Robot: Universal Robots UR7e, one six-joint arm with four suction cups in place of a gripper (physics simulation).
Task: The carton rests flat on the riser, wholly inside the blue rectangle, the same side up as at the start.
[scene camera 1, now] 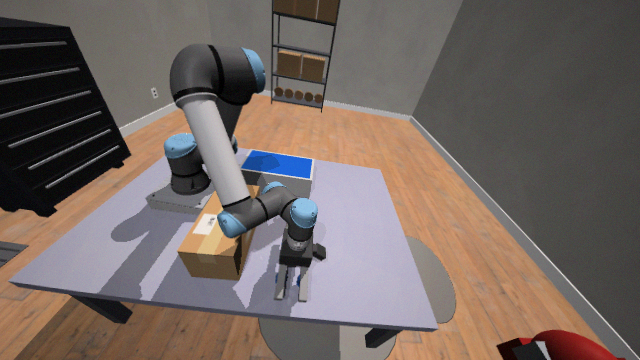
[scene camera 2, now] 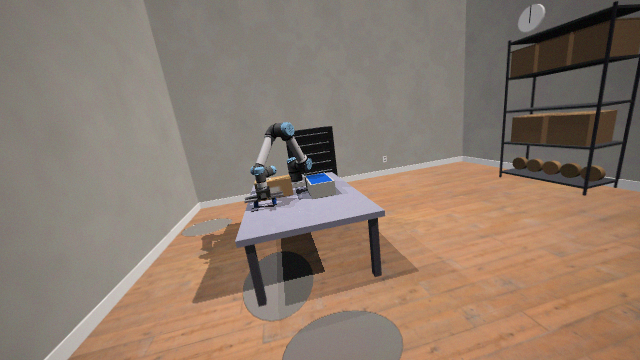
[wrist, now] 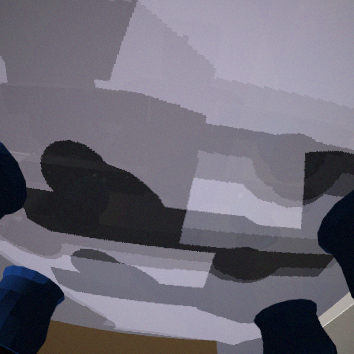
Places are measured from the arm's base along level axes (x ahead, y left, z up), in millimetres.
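Where they show: hand, tool point: (scene camera 2: 265, 203) (wrist: 166, 269); arm's base, link origin: (scene camera 1: 191, 183) (scene camera 2: 295, 179).
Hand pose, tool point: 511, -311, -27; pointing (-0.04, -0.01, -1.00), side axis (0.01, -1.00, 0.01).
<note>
Each offset is from my tool point to the top centre of the thing, as dx, dy, dz. Level surfaces: height alone.
The brown carton {-253, +85, +128} (scene camera 1: 215, 263) (scene camera 2: 284, 186) lies on the table beside the arm's base, with a white label and a tape strip on its top; the forearm hides part of it in scene camera 1. An edge of the carton (wrist: 135, 339) shows at the bottom of the wrist view. The pale riser {-136, +474, +92} (scene camera 1: 295, 186) (scene camera 2: 322, 189) stands behind the carton, with the blue rectangle {-136, +474, +92} (scene camera 1: 290, 166) (scene camera 2: 320, 178) on its top. My gripper (scene camera 1: 291, 290) (scene camera 2: 264, 203) (wrist: 167, 240) is low over the table beside the carton, its blue cups pointing down. The cups hold nothing, so it is open.
The grey-violet table {dz -28} (scene camera 1: 360, 280) (scene camera 2: 320, 220) bears the arm's base (scene camera 1: 172, 198). A black drawer cabinet (scene camera 1: 55, 95) stands at the left in scene camera 1. A shelf unit (scene camera 2: 602, 100) with boxes stands by the far wall. A red object (scene camera 1: 570, 345) shows at lower right.
</note>
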